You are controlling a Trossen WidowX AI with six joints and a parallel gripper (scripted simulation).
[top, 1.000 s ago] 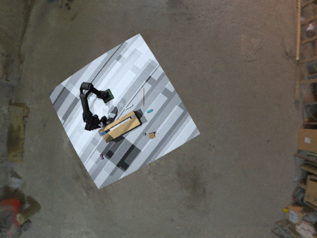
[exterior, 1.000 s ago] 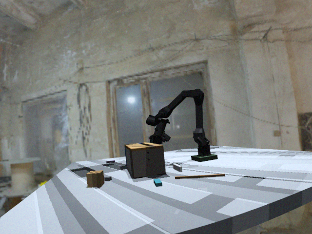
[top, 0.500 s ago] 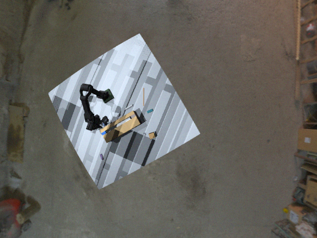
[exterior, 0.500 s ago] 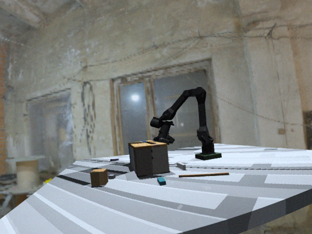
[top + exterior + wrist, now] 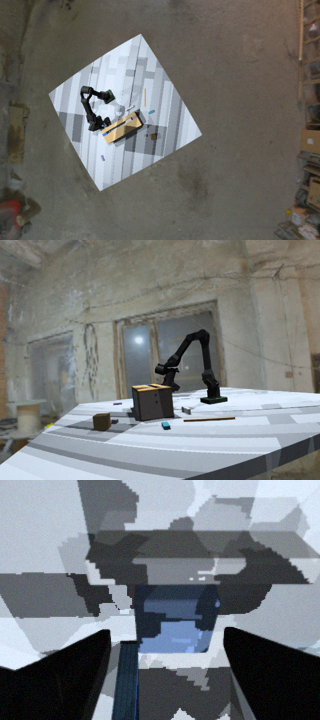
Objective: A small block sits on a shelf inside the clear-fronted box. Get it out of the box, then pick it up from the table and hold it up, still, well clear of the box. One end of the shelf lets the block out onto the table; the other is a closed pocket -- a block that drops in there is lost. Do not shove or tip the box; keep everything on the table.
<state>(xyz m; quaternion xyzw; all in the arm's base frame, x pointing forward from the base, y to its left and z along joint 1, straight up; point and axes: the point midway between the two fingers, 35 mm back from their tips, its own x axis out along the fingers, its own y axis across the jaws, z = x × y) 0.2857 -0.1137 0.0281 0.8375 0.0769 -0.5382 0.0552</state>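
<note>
My gripper tip is 2 cm past the light blue block. The rest, counted from my gripper tip: purple block: 31 cm ahead, 17 cm to the right, 1 cm below; then box: 17 cm to the left, 4 cm above, 3 cm ahead; then teal block: 50 cm to the left, 1 cm below, 1 cm ahead.
</note>
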